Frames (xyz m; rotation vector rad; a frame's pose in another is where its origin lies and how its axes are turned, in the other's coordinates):
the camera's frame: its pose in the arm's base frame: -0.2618 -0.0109 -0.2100 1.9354 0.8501 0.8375
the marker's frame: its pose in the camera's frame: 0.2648 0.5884 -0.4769 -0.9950 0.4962 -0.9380
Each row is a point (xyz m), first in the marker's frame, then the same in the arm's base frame.
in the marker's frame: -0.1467 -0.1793 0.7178
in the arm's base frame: 0.3474 0.0647 0.8229
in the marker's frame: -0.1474 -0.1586 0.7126
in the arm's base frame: 0.3342 0.0763 0.8350
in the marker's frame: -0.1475 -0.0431 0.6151
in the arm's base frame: 0.1987 0.1311 0.8736
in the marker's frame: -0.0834 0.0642 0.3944
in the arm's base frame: -0.0367 0.2072 0.8177
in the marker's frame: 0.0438 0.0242 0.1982
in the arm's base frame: -0.1817 0.2430 0.6334
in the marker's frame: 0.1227 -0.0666 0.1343
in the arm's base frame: -0.1924 0.2342 0.4979
